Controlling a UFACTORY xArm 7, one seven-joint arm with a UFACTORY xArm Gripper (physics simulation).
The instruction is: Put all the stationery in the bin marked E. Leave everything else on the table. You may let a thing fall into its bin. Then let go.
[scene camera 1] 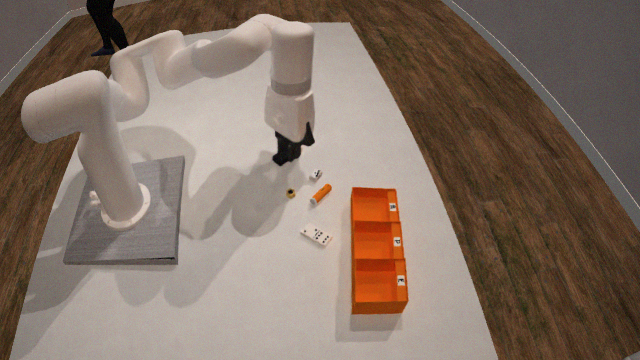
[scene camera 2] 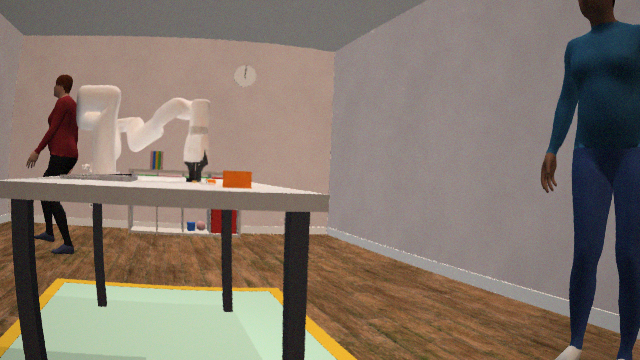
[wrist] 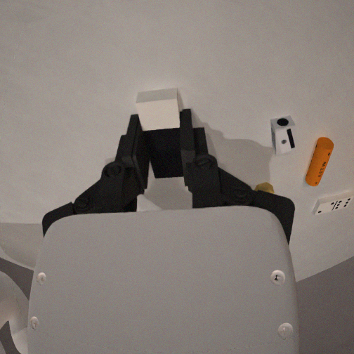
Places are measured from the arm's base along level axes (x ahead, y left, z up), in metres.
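Pixels of known places: gripper, between the fingertips: (scene camera 1: pixel 289 154); arm's base, origin of its link: (scene camera 1: pixel 126 207) (scene camera 2: pixel 103 174).
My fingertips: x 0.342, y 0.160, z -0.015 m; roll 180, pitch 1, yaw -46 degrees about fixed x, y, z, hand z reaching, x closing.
For each thing: its top centre in the pictures, then the offset to it from my fingertips. "spot": a spot on its surface instead.
- small grey-white pencil sharpener, centre of its top: (scene camera 1: pixel 315 173) dy -0.065, dx +0.052, dz +0.010 m
- orange three-part bin block, centre of its top: (scene camera 1: pixel 379 237) (scene camera 2: pixel 237 171) dy -0.251, dx +0.146, dz +0.045 m
- bin E, a spot on its surface: (scene camera 1: pixel 379 308) spot: dy -0.377, dx +0.135, dz +0.020 m
- orange battery, centre of its top: (scene camera 1: pixel 320 191) dy -0.116, dx +0.059, dz +0.013 m
- brass nut, centre of its top: (scene camera 1: pixel 290 191) dy -0.111, dx +0.002, dz +0.007 m
- white domino, centre of its top: (scene camera 1: pixel 316 234) dy -0.210, dx +0.046, dz +0.006 m
- Bins B, a spot on its surface: (scene camera 1: pixel 374 190) spot: dy -0.127, dx +0.157, dz +0.025 m
- P, a spot on its surface: (scene camera 1: pixel 376 223) spot: dy -0.211, dx +0.148, dz +0.032 m
My gripper (scene camera 1: pixel 287 158) (scene camera 2: pixel 194 179) (wrist: pixel 163 128) is low at the table, shut on a block eraser (wrist: pixel 159 114) with a white end and a black sleeve; the fingers press its long sides. In scene camera 1 the fingers hide most of the eraser. A small grey-white pencil sharpener (scene camera 1: pixel 315 174) (wrist: pixel 284 140) lies on the table, to the right of the gripper in the wrist view. The orange three-part bin block (scene camera 2: pixel 237 179) stands at the right; bin E (scene camera 1: pixel 379 308) is its near compartment in scene camera 1, and no object shows inside it.
An orange battery (scene camera 1: pixel 321 194) (wrist: pixel 319 161) lies beside the sharpener. A brass nut (scene camera 1: pixel 290 193) (wrist: pixel 264 188) lies to its left in scene camera 1. A white domino (scene camera 1: pixel 316 235) (wrist: pixel 333 204) lies nearer the bins. Bins B (scene camera 1: pixel 374 190) and P (scene camera 1: pixel 376 223) adjoin bin E.
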